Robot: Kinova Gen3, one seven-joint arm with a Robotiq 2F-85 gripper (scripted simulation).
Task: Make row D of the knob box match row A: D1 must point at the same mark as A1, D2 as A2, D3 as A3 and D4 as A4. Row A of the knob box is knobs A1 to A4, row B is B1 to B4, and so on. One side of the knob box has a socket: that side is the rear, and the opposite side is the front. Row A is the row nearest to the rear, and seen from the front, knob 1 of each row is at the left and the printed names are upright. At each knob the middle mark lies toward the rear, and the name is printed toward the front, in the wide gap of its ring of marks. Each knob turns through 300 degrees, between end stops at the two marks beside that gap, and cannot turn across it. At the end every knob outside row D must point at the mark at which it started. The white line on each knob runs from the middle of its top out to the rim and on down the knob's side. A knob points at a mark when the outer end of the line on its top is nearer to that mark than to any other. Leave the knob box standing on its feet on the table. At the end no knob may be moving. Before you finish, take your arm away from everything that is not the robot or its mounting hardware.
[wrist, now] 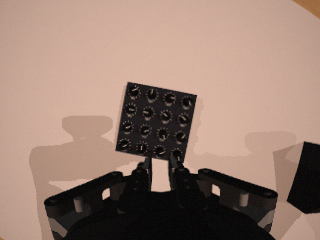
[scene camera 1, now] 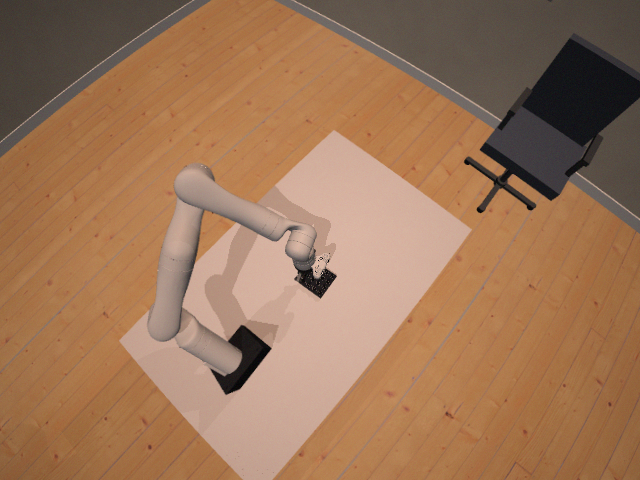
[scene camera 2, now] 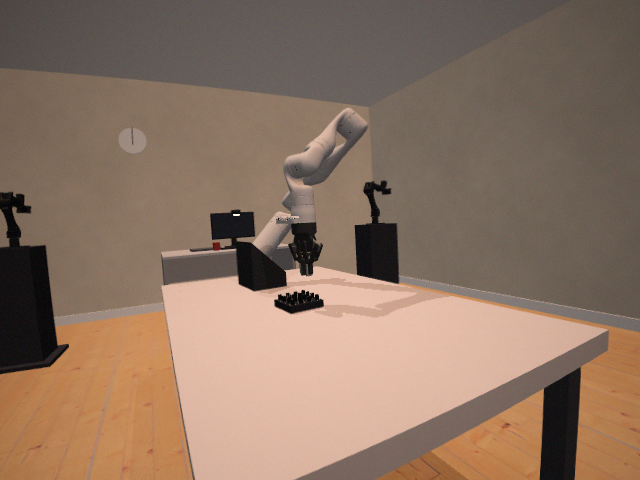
Path:
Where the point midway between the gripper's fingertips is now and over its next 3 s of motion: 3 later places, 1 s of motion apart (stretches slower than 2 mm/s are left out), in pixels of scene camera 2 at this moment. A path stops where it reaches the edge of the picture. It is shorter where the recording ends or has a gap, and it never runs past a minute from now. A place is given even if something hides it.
My gripper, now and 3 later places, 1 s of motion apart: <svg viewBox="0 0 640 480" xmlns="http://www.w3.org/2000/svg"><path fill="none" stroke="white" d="M306 275L307 280L307 289L307 293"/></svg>

